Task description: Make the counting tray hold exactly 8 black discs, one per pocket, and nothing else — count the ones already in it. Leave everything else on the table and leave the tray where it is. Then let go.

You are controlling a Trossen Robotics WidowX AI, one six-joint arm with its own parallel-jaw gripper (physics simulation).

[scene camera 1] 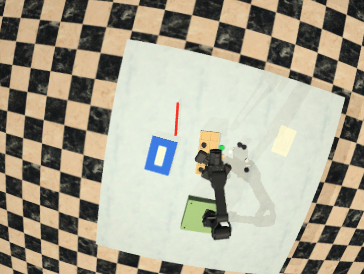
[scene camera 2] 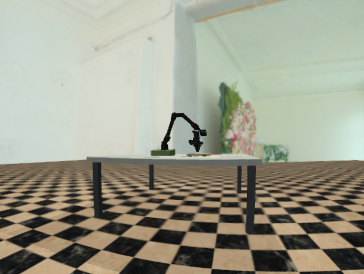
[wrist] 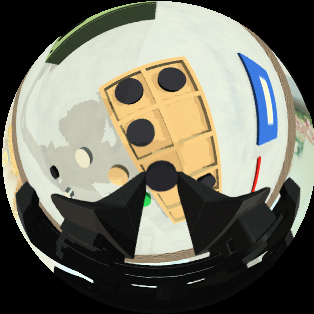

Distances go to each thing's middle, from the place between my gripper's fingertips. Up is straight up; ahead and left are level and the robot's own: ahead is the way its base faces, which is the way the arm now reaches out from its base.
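Labels:
Relative to the tan counting tray [wrist: 185, 135], my gripper is 30 mm above it and 30 mm to the right of it.

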